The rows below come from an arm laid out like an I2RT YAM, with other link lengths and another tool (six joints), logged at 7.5 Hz.
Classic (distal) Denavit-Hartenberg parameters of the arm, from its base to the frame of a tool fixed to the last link. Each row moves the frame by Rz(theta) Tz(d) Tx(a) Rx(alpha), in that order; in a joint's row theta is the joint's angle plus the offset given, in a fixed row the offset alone. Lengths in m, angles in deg.
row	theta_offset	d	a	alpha
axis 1	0	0.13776	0.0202	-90
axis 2	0	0	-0.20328	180
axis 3	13.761	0	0.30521	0
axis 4	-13.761	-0.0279	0.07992	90
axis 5	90	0.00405	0	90
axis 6	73.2	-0.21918	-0.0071	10.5
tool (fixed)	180	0.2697	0	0
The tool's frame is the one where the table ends.
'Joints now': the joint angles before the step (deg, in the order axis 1, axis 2, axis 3, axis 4, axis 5, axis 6). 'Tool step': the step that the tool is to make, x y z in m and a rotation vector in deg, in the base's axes. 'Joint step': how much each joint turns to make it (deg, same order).
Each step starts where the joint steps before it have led.
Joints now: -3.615 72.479 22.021 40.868 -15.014 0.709
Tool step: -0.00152 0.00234 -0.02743 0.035 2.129 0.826
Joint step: 0.281 6.379 -0.482 4.681 -0.518 -0.201
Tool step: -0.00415 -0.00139 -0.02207 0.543 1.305 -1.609
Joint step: 0.020 5.737 -0.229 4.843 1.491 0.831
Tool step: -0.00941 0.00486 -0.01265 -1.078 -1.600 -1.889
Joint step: 1.299 4.222 -1.273 7.076 3.327 -0.319
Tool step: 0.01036 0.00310 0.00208 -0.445 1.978 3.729
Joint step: -0.078 -0.231 1.940 -4.427 -3.607 -1.356
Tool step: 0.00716 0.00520 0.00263 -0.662 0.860 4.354
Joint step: 0.160 -0.323 1.192 -2.849 -3.895 -1.772
